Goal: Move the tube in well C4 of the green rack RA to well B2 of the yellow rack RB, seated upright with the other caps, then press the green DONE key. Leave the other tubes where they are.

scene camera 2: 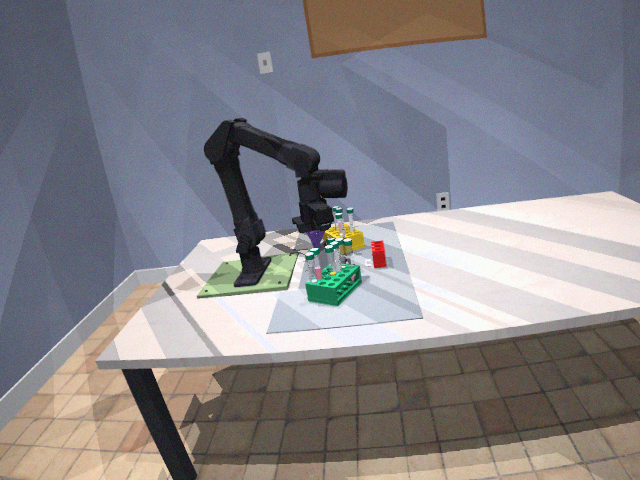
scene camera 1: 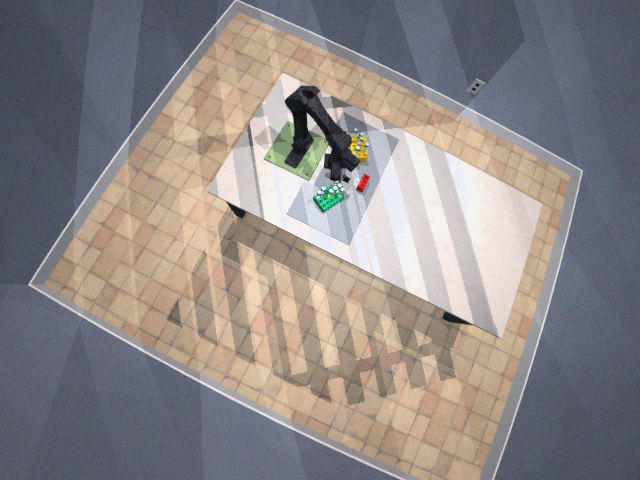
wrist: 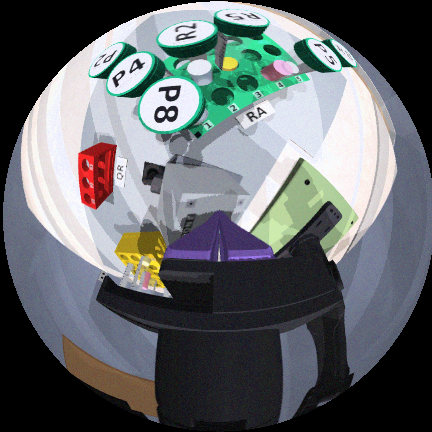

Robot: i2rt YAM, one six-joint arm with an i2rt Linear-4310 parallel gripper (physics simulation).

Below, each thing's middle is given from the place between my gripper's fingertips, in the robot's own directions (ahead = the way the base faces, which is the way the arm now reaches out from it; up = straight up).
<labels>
I see the grey box [wrist: 190, 190] 40 mm ahead of my hand, 10 mm to the left of it and 30 mm below it.
</labels>
